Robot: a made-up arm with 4 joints.
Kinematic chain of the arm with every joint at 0, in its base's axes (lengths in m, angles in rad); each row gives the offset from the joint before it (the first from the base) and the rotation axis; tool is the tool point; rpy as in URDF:
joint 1: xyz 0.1 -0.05 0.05 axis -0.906 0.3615 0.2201
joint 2: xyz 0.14 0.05 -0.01 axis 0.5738 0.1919 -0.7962
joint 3: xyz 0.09 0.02 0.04 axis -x
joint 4: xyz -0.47 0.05 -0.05 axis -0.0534 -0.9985 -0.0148
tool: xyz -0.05 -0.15 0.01 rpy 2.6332 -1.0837 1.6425
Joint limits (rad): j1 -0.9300..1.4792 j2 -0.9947..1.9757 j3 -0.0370..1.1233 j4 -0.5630..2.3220
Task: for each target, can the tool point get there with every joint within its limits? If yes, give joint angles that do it. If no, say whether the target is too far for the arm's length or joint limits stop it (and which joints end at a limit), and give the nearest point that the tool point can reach.
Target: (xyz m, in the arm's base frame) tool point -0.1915 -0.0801 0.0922
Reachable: yes | joints 0.3967 0.0850 0.1941 0.5005
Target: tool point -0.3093 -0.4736 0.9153
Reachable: no: too far | nearest point -0.0213 -0.1612 0.4621 | short by 0.621 m
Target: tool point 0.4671 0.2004 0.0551
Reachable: no: joint limits stop it (at a limit: joint 2, joint 3, joint 4) | nearest point 0.1620 0.3499 0.1358 | short by 0.349 m
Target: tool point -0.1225 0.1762 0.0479
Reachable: yes | joints 0.8000 1.0693 0.5747 2.0674
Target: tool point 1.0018 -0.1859 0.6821
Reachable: no: too far | nearest point 0.2104 -0.0683 0.3430 | short by 0.869 m
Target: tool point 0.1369 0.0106 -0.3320
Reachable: no: joint limits stop it (at a limit: joint 1, joint 3) | nearest point -0.0262 -0.1170 -0.1743 | short by 0.260 m
